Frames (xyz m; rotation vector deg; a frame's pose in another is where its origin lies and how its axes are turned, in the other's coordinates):
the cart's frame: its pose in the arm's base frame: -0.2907 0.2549 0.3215 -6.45 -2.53 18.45
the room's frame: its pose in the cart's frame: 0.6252 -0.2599 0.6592 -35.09 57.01 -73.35
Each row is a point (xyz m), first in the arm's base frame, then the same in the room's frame.
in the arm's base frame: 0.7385 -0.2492 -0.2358
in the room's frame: 0.8020 1.0991 -0.4060
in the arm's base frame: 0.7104 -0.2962 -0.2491
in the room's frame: 0.8398 1.0847 -0.4453
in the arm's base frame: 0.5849 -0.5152 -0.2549
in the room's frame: 1.0089 0.9722 -0.5953
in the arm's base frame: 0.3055 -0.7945 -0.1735
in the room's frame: 1.1752 0.6997 -0.8418
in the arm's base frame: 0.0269 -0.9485 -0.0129
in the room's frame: 1.2121 0.3953 -1.0237
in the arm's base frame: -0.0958 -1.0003 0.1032
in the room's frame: 1.2065 0.2271 -1.0777
